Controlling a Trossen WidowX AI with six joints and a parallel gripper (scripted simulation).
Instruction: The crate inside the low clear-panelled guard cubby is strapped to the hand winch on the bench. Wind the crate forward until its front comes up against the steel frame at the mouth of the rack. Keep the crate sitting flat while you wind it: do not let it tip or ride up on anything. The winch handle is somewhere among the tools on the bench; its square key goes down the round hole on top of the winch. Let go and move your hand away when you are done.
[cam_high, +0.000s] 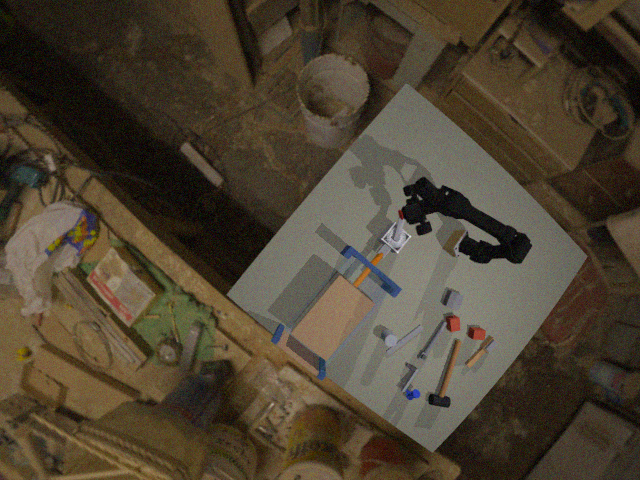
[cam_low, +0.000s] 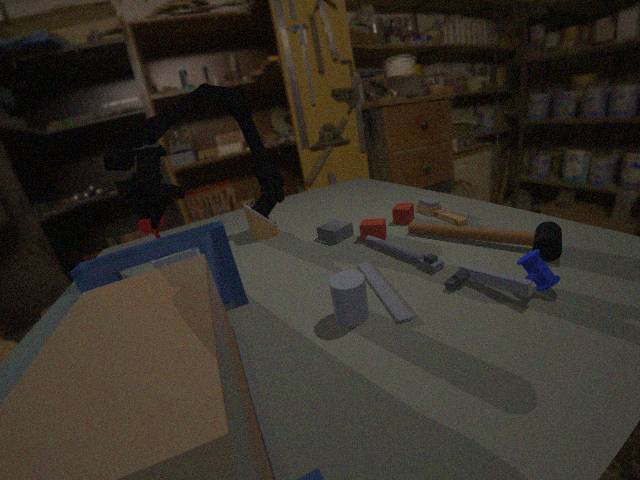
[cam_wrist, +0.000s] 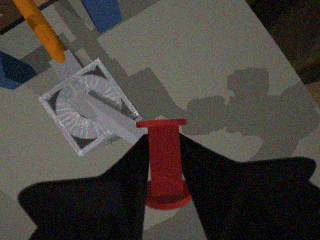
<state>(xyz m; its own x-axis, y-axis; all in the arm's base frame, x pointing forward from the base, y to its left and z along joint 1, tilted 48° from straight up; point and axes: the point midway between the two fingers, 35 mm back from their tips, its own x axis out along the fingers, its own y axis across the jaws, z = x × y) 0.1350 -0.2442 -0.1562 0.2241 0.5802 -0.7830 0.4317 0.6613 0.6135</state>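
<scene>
Now: the red-knobbed handle 2 cm ahead of my gripper tip, 3 cm to the left of it and 3 cm below it. From my gripper tip the other things lie so: grey winch 6 cm ahead, 5 cm to the left, 10 cm below; then blue steel frame 23 cm ahead, 8 cm to the left, 3 cm below; then red knob 1 cm behind, 1 cm to the left.
</scene>
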